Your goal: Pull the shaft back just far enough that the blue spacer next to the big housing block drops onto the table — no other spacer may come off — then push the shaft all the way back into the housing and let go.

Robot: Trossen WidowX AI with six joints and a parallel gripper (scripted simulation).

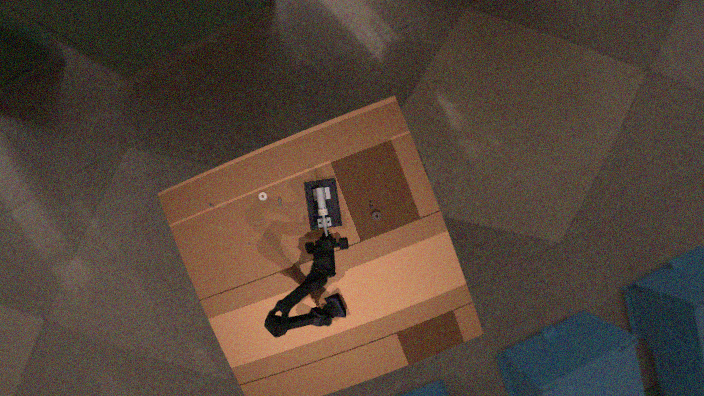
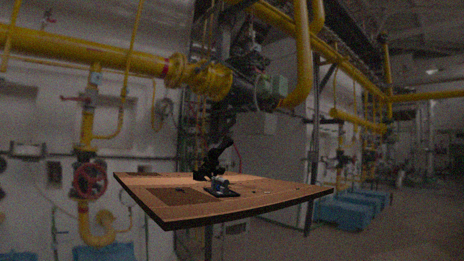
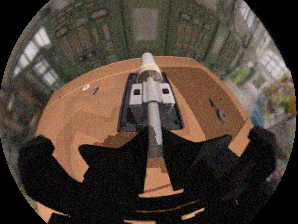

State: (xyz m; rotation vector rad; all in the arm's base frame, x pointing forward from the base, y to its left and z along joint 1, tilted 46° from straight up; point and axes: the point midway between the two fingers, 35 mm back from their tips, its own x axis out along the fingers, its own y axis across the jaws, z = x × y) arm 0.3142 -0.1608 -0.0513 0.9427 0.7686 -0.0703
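Now: the grey shaft 30 mm ahead of my gripper tip, 20 mm above it and 10 mm to the right of it. From my gripper tip the other things lie so: blue spacer: 80 mm ahead, 30 mm below, 20 mm to the right.
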